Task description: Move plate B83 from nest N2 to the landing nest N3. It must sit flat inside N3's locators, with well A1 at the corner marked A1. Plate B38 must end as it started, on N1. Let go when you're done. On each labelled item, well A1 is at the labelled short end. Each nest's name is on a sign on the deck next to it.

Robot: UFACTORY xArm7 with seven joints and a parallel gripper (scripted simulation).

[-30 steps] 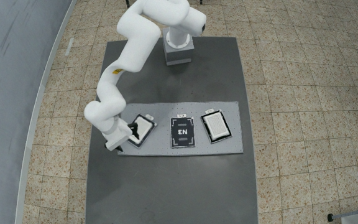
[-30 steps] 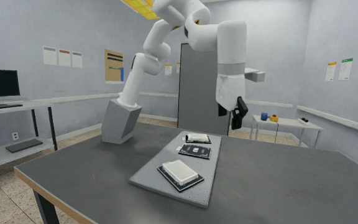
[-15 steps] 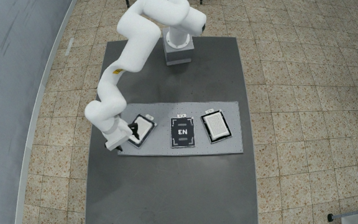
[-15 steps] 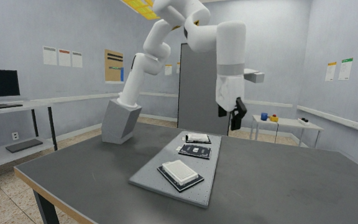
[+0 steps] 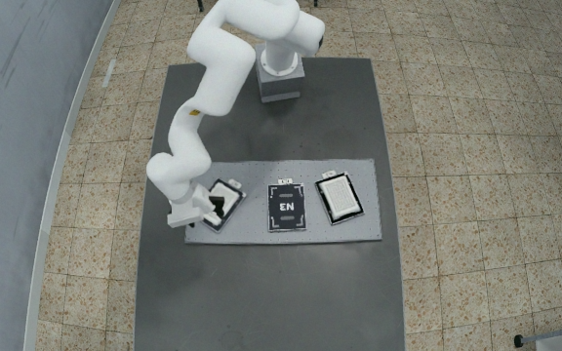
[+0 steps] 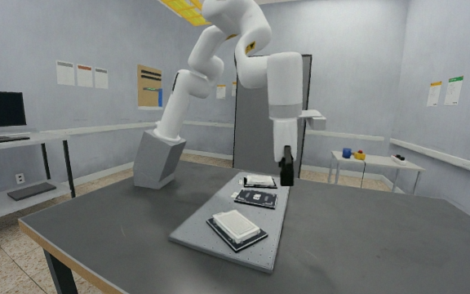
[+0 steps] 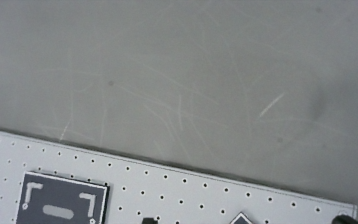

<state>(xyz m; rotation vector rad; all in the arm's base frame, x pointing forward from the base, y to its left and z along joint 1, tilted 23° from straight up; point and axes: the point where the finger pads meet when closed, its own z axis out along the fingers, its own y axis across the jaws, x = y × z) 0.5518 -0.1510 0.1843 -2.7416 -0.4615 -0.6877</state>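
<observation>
Now: the black nest N2 120 mm behind my hand, 20 mm to the right of it and 200 mm below it. Round my hand: black nest N3 (140 mm behind, 200 mm to the left, 200 mm below); nest N1 (200 mm behind, 370 mm to the left, 200 mm below).
</observation>
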